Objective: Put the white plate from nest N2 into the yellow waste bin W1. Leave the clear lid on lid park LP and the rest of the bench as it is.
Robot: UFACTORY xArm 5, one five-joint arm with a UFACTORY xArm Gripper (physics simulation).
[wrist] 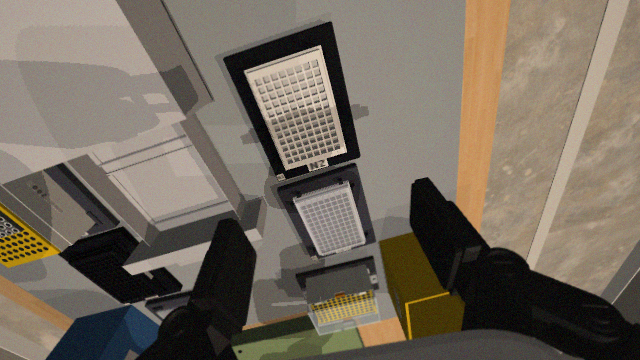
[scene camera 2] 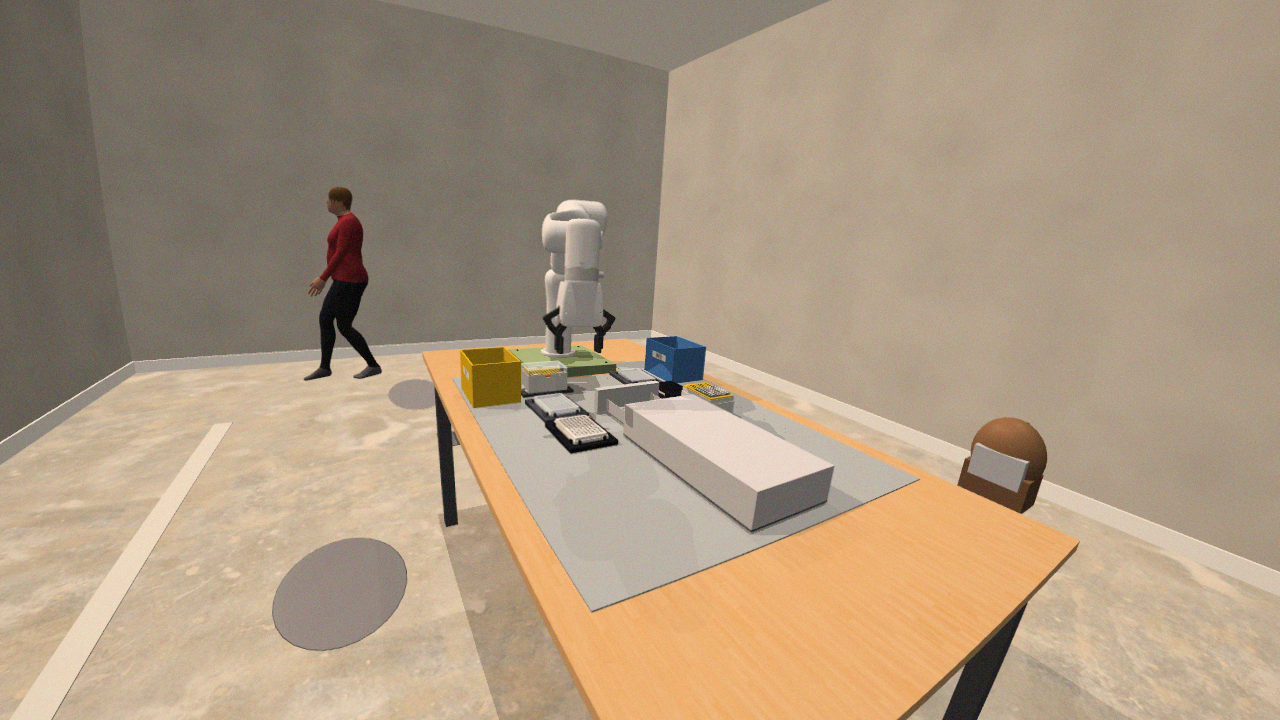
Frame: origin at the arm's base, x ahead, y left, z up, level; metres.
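Where they show: gripper, fingertip midpoint: (wrist: 326, 219) (scene camera 2: 578, 352).
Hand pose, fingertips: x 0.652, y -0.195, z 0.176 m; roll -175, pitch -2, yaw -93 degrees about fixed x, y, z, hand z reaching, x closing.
Note:
Things, the pixels of their top centre, and the offset from my fingertips.
- white plate, middle of its top: (wrist: 301, 117) (scene camera 2: 580, 425) 0.179 m down, 0.003 m ahead, 0.008 m left
- black nest N2, middle of its top: (wrist: 301, 116) (scene camera 2: 580, 427) 0.183 m down, 0.003 m ahead, 0.008 m left
- yellow waste bin W1, middle of its top: (wrist: 448, 321) (scene camera 2: 489, 355) 0.085 m down, 0.354 m back, 0.127 m right
- translucent gridded piece, middle of its top: (wrist: 333, 225) (scene camera 2: 556, 401) 0.179 m down, 0.173 m back, 0.011 m left
- clear box with a yellow rack, middle of its top: (wrist: 345, 318) (scene camera 2: 544, 365) 0.128 m down, 0.351 m back, 0.037 m left
- blue bin, middle of its top: (scene camera 2: 675, 342) 0.085 m down, 0.358 m back, 0.519 m left
The white plate (scene camera 2: 581, 429) (wrist: 300, 107) lies flat in the black nest N2 (scene camera 2: 572, 445) (wrist: 338, 90), whose label shows in the wrist view. The yellow waste bin W1 (scene camera 2: 490, 380) (wrist: 407, 270) stands at the table's side, beyond N2 towards the robot base. A translucent gridded piece (scene camera 2: 556, 404) (wrist: 330, 220) sits in the dark holder beside N2. I cannot read that holder's label or tell whether it is lid park LP. My gripper (scene camera 2: 579, 348) (wrist: 326, 219) is open and empty, above the bench near the robot base, apart from the plate.
A long pale box-shaped housing (scene camera 2: 725, 447) (wrist: 75, 100) stands beside N2. A clear box with a yellow rack (scene camera 2: 544, 376) (wrist: 345, 305) stands beside the yellow bin. A blue bin (scene camera 2: 673, 360) (wrist: 100, 330) and a yellow rack (scene camera 2: 708, 390) (wrist: 20, 245) are across the bench. A person (scene camera 2: 344, 250) is on the floor.

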